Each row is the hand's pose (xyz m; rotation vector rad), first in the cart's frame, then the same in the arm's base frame.
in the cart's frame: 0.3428 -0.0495 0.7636 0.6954 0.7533 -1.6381
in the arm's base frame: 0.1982 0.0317 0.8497 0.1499 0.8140 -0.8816
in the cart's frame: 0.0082 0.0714 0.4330 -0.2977 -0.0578 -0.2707
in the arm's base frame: -0.1031 -0.1993 0.5468 -0.3944 -0.1474 0.6248
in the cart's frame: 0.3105 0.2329 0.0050 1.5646 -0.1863 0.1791
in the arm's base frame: -0.0332 0.0699 0.0743 1.4140 0.5701 0.8186
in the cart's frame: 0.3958 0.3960 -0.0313 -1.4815 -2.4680 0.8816
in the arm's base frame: -0.1056 0.2316 0.0125 0.2630 2.7693 -1.0822
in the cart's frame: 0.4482 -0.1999 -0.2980 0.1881 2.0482 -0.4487
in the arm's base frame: 0.3928 -0.1387 -0.1962 -0.8005 1.9156 -0.0366
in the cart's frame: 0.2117 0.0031 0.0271 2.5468 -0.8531 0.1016
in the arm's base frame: 0.0826 -0.1458 0.1303 2.5718 0.3421 0.3415
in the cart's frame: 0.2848 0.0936 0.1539 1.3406 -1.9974 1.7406
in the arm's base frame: 0.0571 -0.0144 0.2385 -2.0481 1.0716 -1.7413
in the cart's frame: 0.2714 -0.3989 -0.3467 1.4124 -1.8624 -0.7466
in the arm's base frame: 0.4362 -0.4057 -0.2049 1.8587 -1.0270 -0.1907
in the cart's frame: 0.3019 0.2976 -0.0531 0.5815 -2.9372 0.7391
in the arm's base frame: -0.0882 0.0949 0.0111 -1.7871 2.3279 -0.8870
